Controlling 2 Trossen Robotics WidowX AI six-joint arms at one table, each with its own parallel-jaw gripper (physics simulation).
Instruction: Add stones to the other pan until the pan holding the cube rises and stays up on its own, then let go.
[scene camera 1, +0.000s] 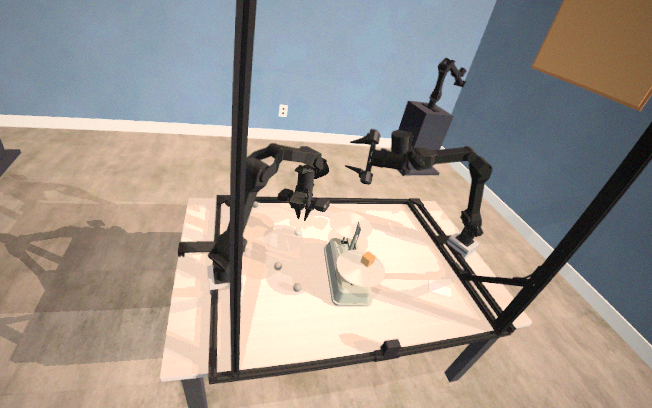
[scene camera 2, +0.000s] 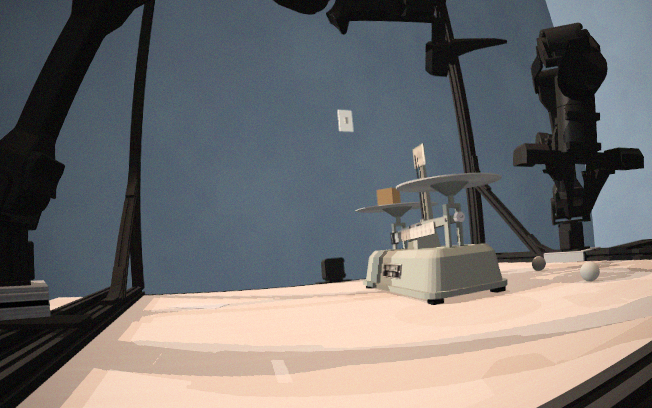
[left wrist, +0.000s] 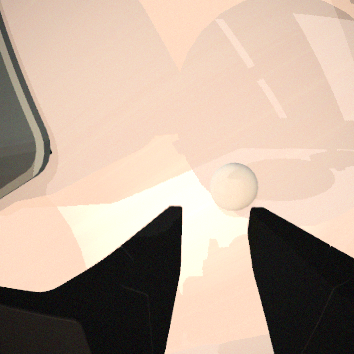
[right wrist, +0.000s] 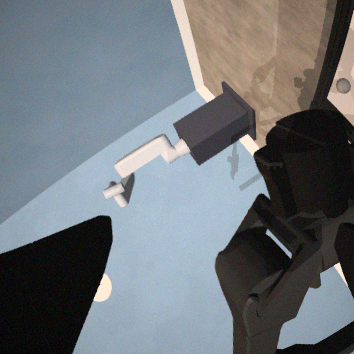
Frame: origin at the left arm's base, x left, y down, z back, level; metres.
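Seen in the pictures: left gripper, fingertip midpoint: (scene camera 1: 301, 219) (scene camera 2: 576, 219) (left wrist: 215, 218); right gripper, fingertip midpoint: (scene camera 1: 347, 154) (scene camera 2: 508, 6) (right wrist: 230, 233); left arm's base, link origin: (scene camera 1: 224, 275) (scene camera 2: 572, 250); right arm's base, link origin: (scene camera 1: 464, 239) (scene camera 2: 0, 284).
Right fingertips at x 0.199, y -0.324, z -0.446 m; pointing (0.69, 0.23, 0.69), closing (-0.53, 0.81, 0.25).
Note:
Offsets run from my right fingertips to a thing's middle. "spot": to the spot under its first point. Level surfaces: height alone.
The orange cube {dx -0.334, dy +0.186, dz +0.030 m} (scene camera 1: 368, 258) (scene camera 2: 388, 196) rests on one pan {dx -0.348, dy +0.202, dz +0.057 m} (scene camera 1: 350, 272) (scene camera 2: 367, 209) of the pale green scale {dx -0.256, dy +0.229, dz +0.034 m} (scene camera 1: 352, 297) (scene camera 2: 465, 270) (left wrist: 15, 125); this pan is lower. The other pan {dx -0.164, dy +0.190, dz +0.012 m} (scene camera 2: 465, 180) is higher and bare. My left gripper (scene camera 1: 302, 218) (scene camera 2: 571, 217) (left wrist: 215, 218) points down above the table, fingers part open and empty. A pale stone {dx -0.024, dy +0.332, dz +0.146 m} (scene camera 1: 297, 232) (left wrist: 234, 186) lies below it, nearer the right-hand finger in the left wrist view. Two grey stones {dx -0.184, dy +0.332, dz +0.265 m} (scene camera 1: 278, 266) {dx -0.286, dy +0.332, dz +0.226 m} (scene camera 1: 297, 287) lie left of the scale in scene camera 1. My right gripper (scene camera 1: 349, 154) is wide open, high up and empty.
A black frame (scene camera 1: 300, 371) borders the table {dy +0.345 m} (scene camera 1: 300, 345), with a small dark block (scene camera 1: 391, 347) on its front bar. Upright posts (scene camera 1: 242, 100) rise from it. A small grey round thing {dx +0.171, dy +0.332, dz +0.279 m} (scene camera 1: 256, 204) lies near the back bar. Two stones (scene camera 2: 538, 263) {spot: dx -0.017, dy +0.330, dz +0.133 m} (scene camera 2: 590, 271) show in scene camera 2.

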